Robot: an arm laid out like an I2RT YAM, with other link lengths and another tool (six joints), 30 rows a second.
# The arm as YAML. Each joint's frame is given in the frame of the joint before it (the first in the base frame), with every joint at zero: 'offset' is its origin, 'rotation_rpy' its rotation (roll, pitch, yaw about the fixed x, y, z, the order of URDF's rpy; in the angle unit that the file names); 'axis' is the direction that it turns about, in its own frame. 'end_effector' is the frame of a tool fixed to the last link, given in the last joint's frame.
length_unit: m
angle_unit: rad
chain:
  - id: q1
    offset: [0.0, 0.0, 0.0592]
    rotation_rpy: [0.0, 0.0, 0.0]
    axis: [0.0, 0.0, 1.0]
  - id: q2
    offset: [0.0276, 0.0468, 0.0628]
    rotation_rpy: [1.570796, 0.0, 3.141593]
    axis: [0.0, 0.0, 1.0]
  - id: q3
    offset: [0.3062, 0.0, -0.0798]
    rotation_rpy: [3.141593, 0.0, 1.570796]
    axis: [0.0, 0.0, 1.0]
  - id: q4
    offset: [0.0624, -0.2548, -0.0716]
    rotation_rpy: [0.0, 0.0, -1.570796]
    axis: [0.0, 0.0, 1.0]
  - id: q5
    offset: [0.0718, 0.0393, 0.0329]
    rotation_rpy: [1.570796, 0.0, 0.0]
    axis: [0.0, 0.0, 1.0]
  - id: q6
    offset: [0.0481, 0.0, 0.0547]
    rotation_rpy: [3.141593, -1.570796, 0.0]
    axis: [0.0, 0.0, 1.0]
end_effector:
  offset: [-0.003, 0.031, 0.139]
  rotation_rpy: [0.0, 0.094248, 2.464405]
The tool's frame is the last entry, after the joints.
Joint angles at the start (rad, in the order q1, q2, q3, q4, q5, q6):
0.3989 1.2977 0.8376 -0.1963 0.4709 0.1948
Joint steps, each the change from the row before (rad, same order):
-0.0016 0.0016 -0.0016 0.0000 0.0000 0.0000
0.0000 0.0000 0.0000 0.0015 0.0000 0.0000
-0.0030 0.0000 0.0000 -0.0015 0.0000 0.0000
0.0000 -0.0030 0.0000 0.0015 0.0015 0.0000
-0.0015 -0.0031 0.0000 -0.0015 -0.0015 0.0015
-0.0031 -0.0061 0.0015 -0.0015 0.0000 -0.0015
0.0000 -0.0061 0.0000 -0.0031 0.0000 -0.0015
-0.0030 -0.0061 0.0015 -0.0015 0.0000 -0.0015
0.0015 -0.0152 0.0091 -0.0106 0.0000 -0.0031
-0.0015 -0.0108 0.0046 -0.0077 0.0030 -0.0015
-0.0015 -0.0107 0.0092 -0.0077 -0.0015 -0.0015
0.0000 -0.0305 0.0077 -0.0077 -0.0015 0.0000
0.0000 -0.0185 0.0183 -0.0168 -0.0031 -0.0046
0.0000 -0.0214 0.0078 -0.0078 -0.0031 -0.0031
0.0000 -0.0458 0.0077 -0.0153 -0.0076 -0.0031
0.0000 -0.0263 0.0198 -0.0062 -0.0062 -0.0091
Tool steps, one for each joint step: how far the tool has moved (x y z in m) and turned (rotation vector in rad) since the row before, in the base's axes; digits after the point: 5 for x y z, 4 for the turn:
-0.00004 -0.00070 -0.00131 -0.0012 0.0029 -0.0016
0.00022 0.00009 0.00029 0.0006 -0.0014 0.0000
0.00009 -0.00125 -0.00029 -0.0006 0.0014 -0.0030
0.00004 -0.00027 0.00145 0.0009 -0.0045 -0.0012
-0.00031 -0.00049 0.00083 0.0027 -0.0014 -0.0011
-0.00009 -0.00135 0.00259 0.0011 -0.0054 -0.0023
-0.00094 -0.00037 0.00159 -0.0001 -0.0026 0.0008
-0.00013 -0.00132 0.00258 0.0011 -0.0054 -0.0022
-0.00128 0.00014 0.00753 0.0026 -0.0122 0.0031
-0.00102 -0.00162 0.00457 0.0000 -0.0076 -0.0032
-0.00039 -0.00049 0.00649 0.0041 -0.0108 0.0005
-0.00297 -0.00091 0.01300 0.0122 -0.0280 0.0012
-0.00171 -0.00005 0.01153 0.0051 -0.0173 0.0048
-0.00269 -0.00046 0.00952 0.0068 -0.0188 0.0041
-0.00737 -0.00148 0.01622 0.0151 -0.0336 0.0080
-0.00292 0.00010 0.01693 0.0094 -0.0349 0.0093

